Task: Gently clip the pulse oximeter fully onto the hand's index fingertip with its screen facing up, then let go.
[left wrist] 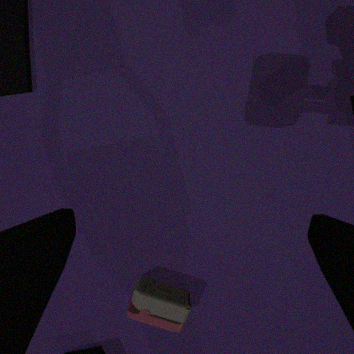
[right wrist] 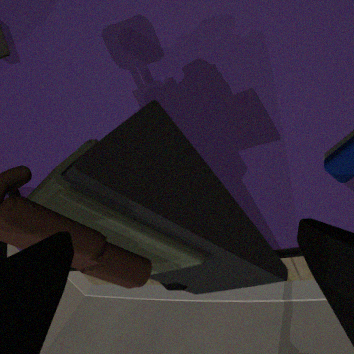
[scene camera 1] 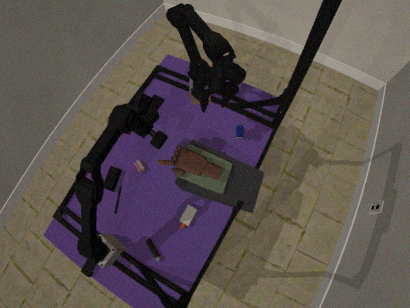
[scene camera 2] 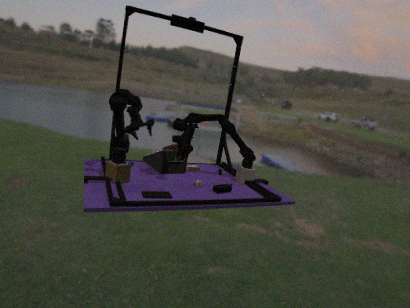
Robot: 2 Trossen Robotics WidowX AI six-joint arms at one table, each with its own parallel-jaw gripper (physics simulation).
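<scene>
Scene camera 1 shows me my right gripper (scene camera 1: 212,109), which is open and holds nothing. In the left wrist view I see my left gripper (left wrist: 194,223) and a pulse oximeter (left wrist: 152,302). The right wrist view, for its part, has a dark block (right wrist: 146,168) in it, and my right gripper (right wrist: 186,236) is visible there too.
</scene>
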